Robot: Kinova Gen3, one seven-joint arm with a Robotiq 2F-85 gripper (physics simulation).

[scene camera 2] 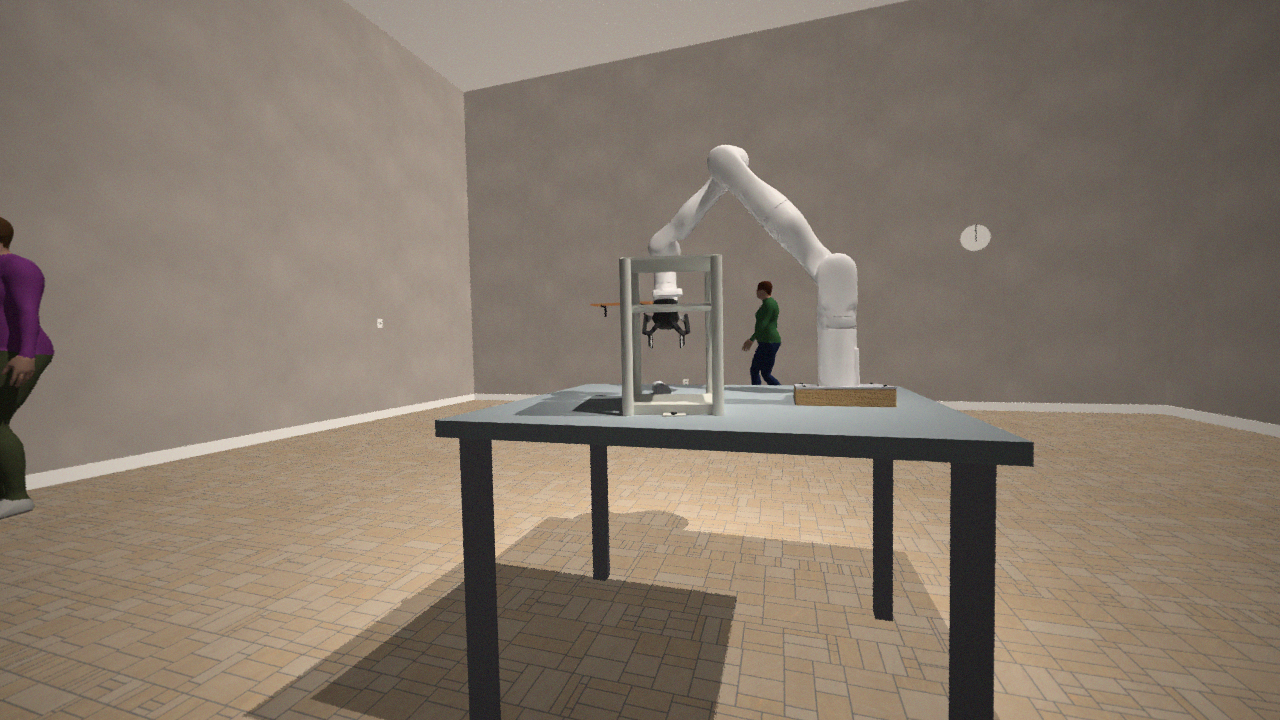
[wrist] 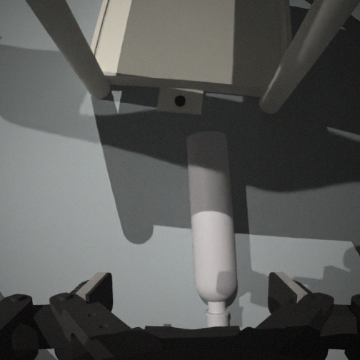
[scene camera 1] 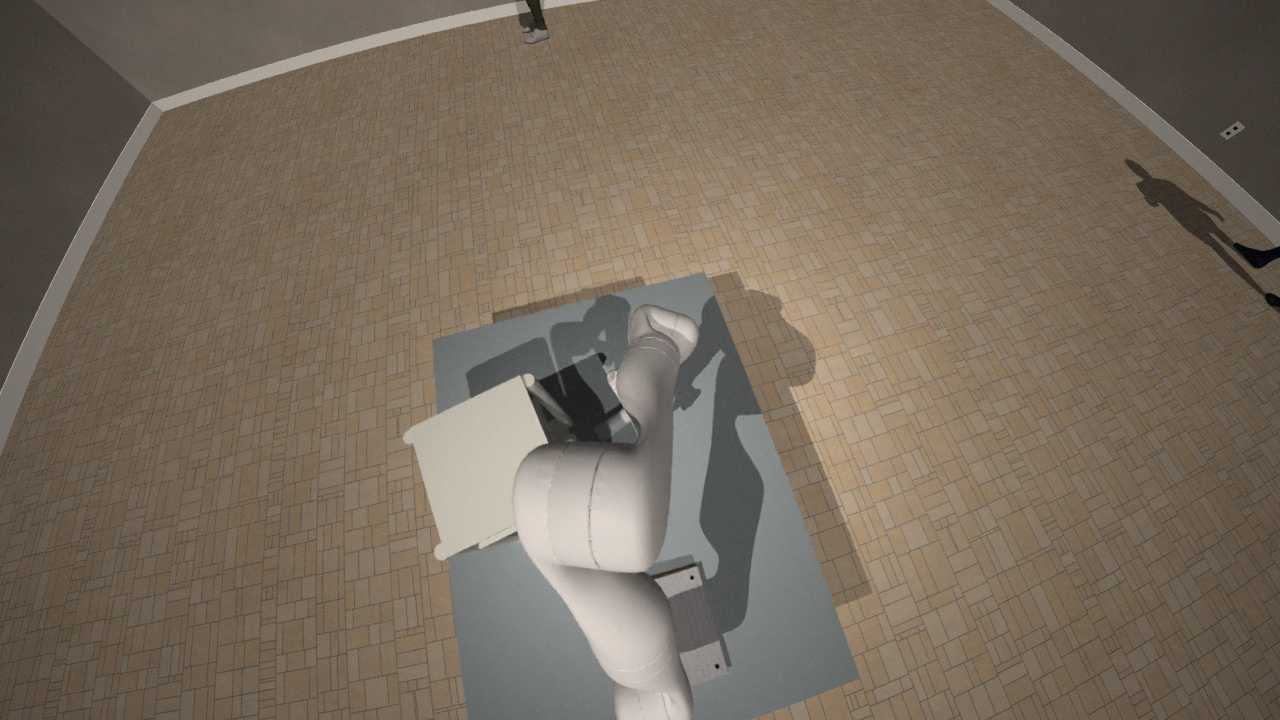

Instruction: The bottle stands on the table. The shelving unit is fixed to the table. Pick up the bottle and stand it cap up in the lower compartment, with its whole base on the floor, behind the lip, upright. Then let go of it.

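Frame: origin at the arm's base, x left, y ahead, z down, level; millimetres.
Seen in the pictures: gripper, fingertip midpoint: (scene camera 2: 666, 348); arm's base at its link origin: (scene camera 2: 837, 385).
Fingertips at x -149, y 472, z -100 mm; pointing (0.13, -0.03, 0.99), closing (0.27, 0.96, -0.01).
Observation:
Pixels of each thing's top centre, then the offset from my fingertips to it. Level surfaces: height alone.
- white bottle at its top centre: (scene camera 1: 627, 412) (scene camera 2: 659, 381) dx +34, dy +15, dz +102 mm
- table at its surface level: dz +143 mm
- cream shelving unit at its top centre: (scene camera 1: 484, 460) (scene camera 2: 670, 263) dx +287, dy -73, dz -212 mm
The white bottle (scene camera 1: 619, 423) (scene camera 2: 660, 387) (wrist: 214, 240) lies on its side on the table (scene camera 1: 572, 617) (scene camera 2: 760, 428) (wrist: 45, 200). In the wrist view its base is toward the shelving unit and its neck and cap toward my gripper, the cap partly hidden. The cream shelving unit (scene camera 1: 483, 465) (scene camera 2: 626, 340) (wrist: 70, 52) stands beyond the base. Its lower compartment floor (wrist: 175, 45) and front lip (wrist: 175, 82) show. My gripper (scene camera 2: 665, 342) (wrist: 190, 291) is open and empty, pointing down above the table, with the bottle's neck end between the finger lines but lower. The arm hides it in scene camera 1.
The unit's round posts flank the compartment opening. A small tab (wrist: 167, 103) with a black dot sits before the lip. The robot's base mount (scene camera 1: 698, 613) (scene camera 2: 844, 395) is on the table. A person in green (scene camera 2: 767, 322) stands in the background.

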